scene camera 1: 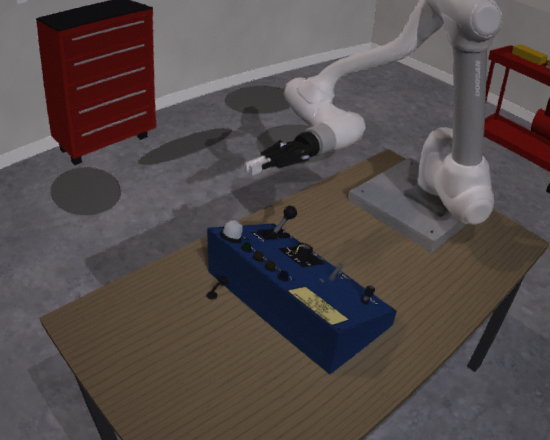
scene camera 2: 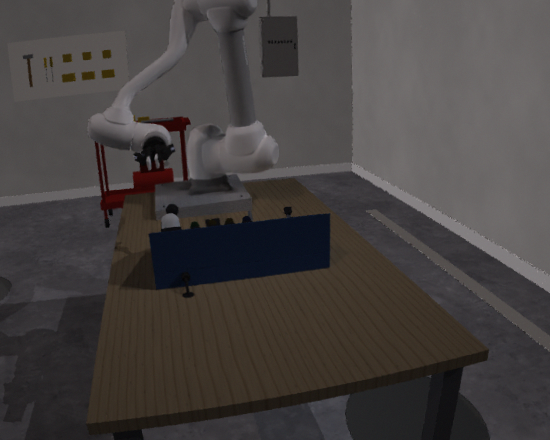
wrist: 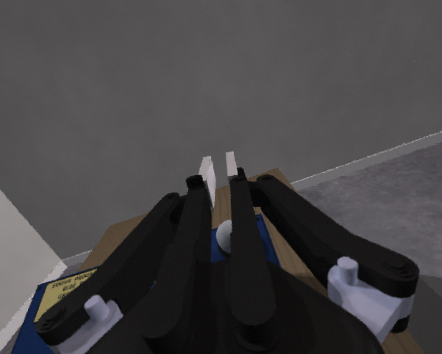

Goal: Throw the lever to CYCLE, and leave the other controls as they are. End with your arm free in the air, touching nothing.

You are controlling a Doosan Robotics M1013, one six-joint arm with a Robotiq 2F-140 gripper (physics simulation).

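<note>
The blue control box stands on the table. Its lever, with a black ball knob, is tilted toward the arm's base side, away from the row of round buttons. The lever's labels are too small to read in the scene views, and the lever does not show in the wrist view. My gripper is nearly shut, with a narrow empty gap between its white pads. It is in the air beyond the lever, pointing sideways, apart from the box and the lever.
A white dome stands near the lever. A rotary knob, a toggle and a black switch are further along the panel. A small black object is by the box's face. A red cart stands behind.
</note>
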